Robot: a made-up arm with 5 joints.
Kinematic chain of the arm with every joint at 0, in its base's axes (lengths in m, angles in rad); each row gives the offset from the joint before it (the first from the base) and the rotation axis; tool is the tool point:
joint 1: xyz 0 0 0.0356 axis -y
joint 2: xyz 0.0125 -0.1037 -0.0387 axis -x
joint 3: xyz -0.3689 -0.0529 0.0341 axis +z
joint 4: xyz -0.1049 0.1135 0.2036 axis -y
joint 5: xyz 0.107 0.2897 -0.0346 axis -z
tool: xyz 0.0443 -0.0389 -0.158
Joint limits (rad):
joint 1: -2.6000..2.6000
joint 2: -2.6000..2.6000
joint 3: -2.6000..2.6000
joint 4: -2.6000..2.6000
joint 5: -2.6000..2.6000
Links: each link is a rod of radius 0.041 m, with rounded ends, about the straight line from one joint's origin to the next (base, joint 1, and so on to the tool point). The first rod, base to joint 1, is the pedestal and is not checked.
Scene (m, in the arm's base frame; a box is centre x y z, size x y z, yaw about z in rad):
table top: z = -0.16
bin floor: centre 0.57 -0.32 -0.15 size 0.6 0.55 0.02 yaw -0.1
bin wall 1: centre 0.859 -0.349 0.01 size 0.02 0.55 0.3 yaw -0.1
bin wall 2: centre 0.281 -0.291 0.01 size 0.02 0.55 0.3 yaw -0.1
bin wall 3: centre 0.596 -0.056 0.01 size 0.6 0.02 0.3 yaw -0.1
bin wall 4: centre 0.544 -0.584 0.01 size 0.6 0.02 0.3 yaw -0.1
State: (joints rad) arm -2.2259 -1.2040 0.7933 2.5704 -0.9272
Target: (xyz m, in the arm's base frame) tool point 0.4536 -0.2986 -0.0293
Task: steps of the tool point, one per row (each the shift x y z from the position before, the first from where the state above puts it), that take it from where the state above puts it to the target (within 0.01 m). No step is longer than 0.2 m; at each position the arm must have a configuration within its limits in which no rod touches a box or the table.
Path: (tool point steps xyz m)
1: 0.0191 0.0578 -0.1492
2: -0.0352 0.0600 -0.1427
3: -0.0825 0.0531 -0.1199
4: -0.1161 0.0406 -0.0856

